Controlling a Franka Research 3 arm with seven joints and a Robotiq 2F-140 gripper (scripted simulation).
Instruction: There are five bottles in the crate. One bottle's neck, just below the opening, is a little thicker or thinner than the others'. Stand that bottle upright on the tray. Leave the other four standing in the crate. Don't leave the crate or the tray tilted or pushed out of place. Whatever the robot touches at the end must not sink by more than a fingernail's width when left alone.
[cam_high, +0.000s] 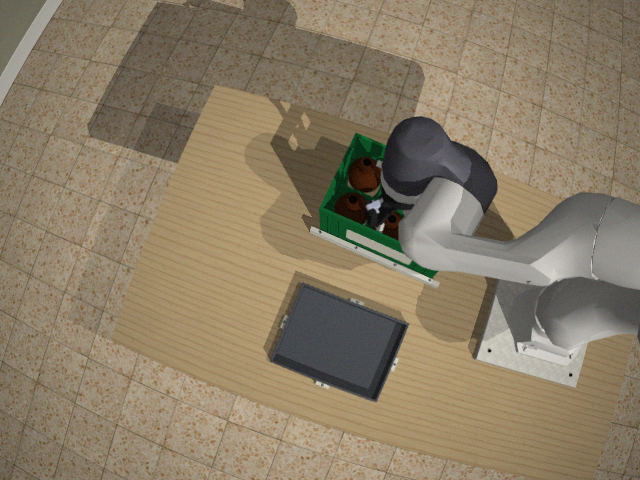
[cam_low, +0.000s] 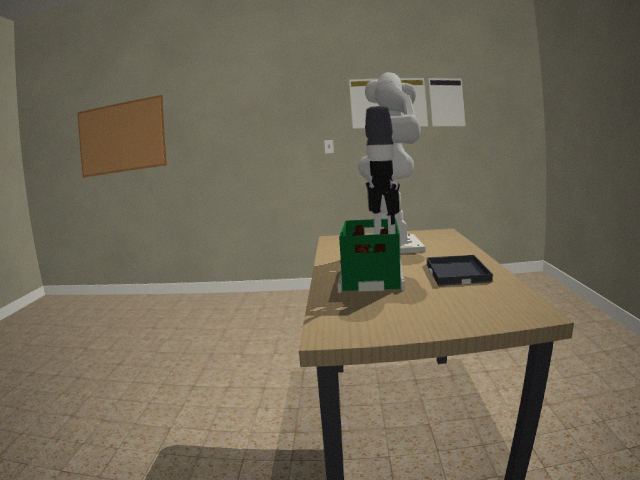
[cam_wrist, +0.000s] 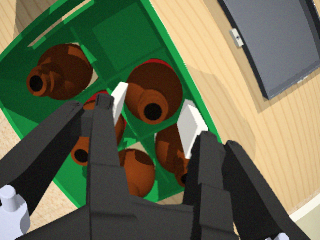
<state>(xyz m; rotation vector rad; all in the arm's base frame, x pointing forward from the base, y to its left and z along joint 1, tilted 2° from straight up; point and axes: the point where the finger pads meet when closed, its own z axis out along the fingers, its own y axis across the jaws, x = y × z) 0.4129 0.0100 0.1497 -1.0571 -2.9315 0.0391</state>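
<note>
Right now the glass bottle is 9 cm below my hand. The rest, counted from my hand: green crate: 1 cm ahead, 5 cm to the right, 10 cm below; then dark grey tray: 3 cm behind, 26 cm to the left, 17 cm below.
</note>
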